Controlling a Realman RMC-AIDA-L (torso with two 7-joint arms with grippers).
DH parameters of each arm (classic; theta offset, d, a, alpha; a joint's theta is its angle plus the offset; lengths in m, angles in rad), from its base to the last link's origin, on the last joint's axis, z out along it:
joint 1: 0 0.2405 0 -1.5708
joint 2: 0 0 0 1.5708
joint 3: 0 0.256 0 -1.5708
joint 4: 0 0 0 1.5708
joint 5: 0 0.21 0 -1.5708
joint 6: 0 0 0 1.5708
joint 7: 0 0.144 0 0
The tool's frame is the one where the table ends.
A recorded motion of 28 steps. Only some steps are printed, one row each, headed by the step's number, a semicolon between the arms.
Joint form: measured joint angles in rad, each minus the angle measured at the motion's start. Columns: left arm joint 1, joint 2, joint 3, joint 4, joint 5, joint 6, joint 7; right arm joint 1, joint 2, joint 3, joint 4, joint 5, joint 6, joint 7.
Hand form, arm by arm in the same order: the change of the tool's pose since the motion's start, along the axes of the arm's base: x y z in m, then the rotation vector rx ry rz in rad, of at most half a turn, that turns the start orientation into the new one. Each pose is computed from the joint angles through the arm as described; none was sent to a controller.
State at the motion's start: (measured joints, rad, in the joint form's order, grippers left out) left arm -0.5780 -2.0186 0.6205 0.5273 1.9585 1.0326 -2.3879; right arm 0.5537 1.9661 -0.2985 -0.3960 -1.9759 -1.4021 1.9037
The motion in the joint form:
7: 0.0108 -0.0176 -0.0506 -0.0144 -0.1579 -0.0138 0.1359; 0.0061 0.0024 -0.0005 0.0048 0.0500 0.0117 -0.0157
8: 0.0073 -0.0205 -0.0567 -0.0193 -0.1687 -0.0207 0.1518; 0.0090 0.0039 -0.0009 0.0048 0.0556 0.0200 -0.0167
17: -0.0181 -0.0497 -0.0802 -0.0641 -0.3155 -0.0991 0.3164; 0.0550 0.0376 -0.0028 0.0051 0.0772 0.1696 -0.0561
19: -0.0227 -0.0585 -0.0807 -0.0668 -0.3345 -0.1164 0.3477; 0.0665 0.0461 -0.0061 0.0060 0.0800 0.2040 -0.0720
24: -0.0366 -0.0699 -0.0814 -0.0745 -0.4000 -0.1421 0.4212; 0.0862 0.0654 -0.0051 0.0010 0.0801 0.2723 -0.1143
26: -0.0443 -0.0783 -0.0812 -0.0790 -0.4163 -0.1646 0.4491; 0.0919 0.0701 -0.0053 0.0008 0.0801 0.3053 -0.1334
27: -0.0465 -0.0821 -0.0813 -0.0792 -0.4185 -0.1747 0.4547; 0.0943 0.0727 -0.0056 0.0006 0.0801 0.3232 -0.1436
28: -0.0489 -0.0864 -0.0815 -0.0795 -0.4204 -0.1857 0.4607; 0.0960 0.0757 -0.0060 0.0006 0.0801 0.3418 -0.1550
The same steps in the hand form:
7: 0.0031 0.0041 0.0090 0.1436 -0.0562 -0.0356; -0.0038 0.0056 0.0035 0.0445 0.0195 0.0043
8: 0.0039 0.0053 0.0085 0.1559 -0.0563 -0.0380; -0.0043 0.0073 0.0035 0.0511 0.0194 0.0011
17: 0.0104 0.0161 0.0037 0.2788 -0.0514 -0.0492; -0.0091 0.0291 -0.0076 0.1122 -0.0398 -0.0510
19: 0.0119 0.0177 0.0012 0.2944 -0.0398 -0.0521; -0.0108 0.0337 -0.0112 0.1228 -0.0604 -0.0571
24: 0.0175 0.0234 0.0010 0.3429 -0.0274 -0.0672; -0.0128 0.0417 -0.0175 0.1504 -0.1126 -0.0673
26: 0.0192 0.0255 -0.0021 0.3542 -0.0141 -0.0645; -0.0115 0.0446 -0.0189 0.1632 -0.1400 -0.0770
27: 0.0194 0.0261 -0.0035 0.3563 -0.0092 -0.0603; -0.0106 0.0459 -0.0197 0.1698 -0.1550 -0.0829
28: 0.0196 0.0266 -0.0052 0.3581 -0.0039 -0.0555; -0.0093 0.0470 -0.0207 0.1762 -0.1711 -0.0894

